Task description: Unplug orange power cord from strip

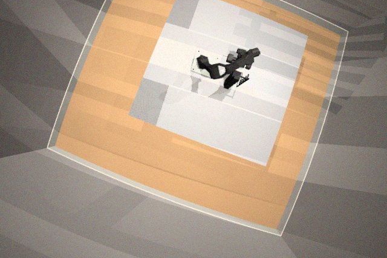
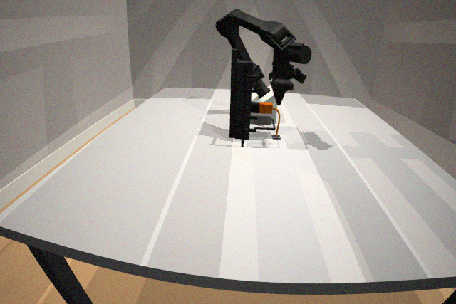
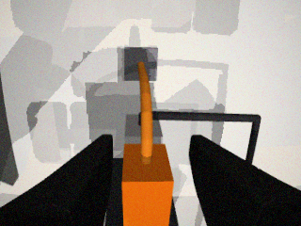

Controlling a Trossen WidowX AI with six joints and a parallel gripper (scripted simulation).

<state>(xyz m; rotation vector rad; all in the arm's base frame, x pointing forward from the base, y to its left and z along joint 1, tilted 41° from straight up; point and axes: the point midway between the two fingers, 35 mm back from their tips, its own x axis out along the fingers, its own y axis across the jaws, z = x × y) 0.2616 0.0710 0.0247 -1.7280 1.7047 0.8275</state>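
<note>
Now: the orange plug 1 cm ahead of my gripper tip, 6 cm to the right of it and 1 cm below it.
</note>
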